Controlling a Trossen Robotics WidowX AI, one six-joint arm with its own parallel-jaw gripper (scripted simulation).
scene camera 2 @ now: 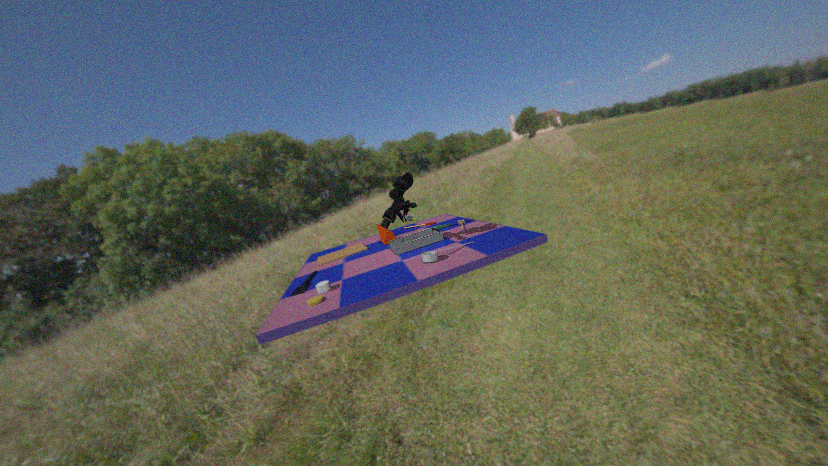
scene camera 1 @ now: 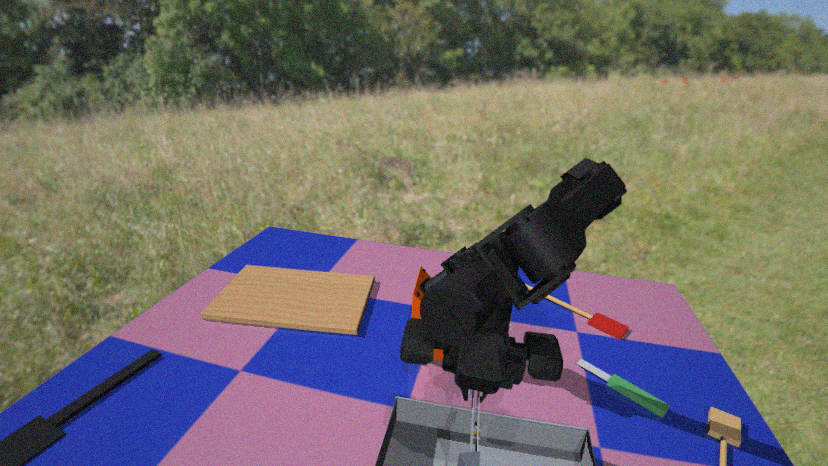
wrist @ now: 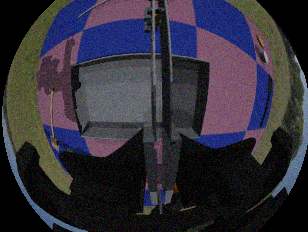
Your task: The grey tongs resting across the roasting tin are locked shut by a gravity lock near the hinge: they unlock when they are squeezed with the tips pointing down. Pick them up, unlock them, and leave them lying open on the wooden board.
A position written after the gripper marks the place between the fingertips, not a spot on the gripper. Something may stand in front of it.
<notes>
In view: the gripper (scene camera 1: 472, 399), a green-handled knife (scene camera 1: 636, 394), a red spatula (scene camera 1: 610, 326) and a grey roasting tin (scene camera 2: 425, 237).
The gripper is seen too in the wrist view (wrist: 155, 130). The wrist view misses the red spatula, which is hidden by the gripper.
</notes>
